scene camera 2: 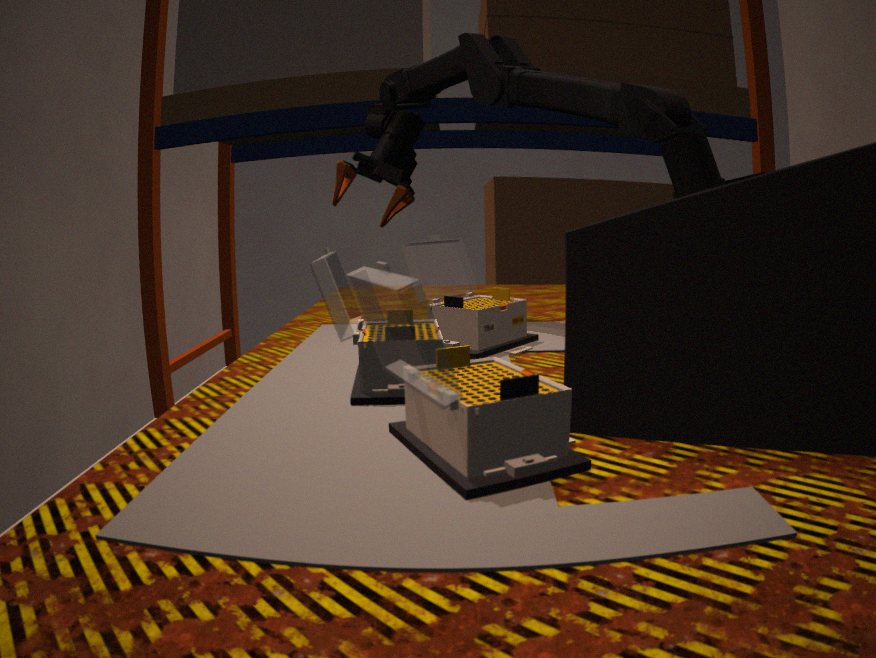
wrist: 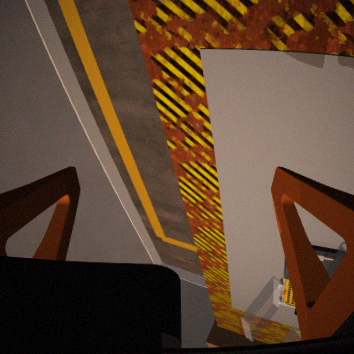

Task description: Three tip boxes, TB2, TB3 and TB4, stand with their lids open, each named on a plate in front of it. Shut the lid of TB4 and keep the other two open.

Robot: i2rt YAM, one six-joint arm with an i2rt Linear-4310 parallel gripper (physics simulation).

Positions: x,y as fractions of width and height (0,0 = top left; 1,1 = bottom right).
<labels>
my gripper: scene camera 2 0.41,0.33; wrist 0.50,0.50
</labels>
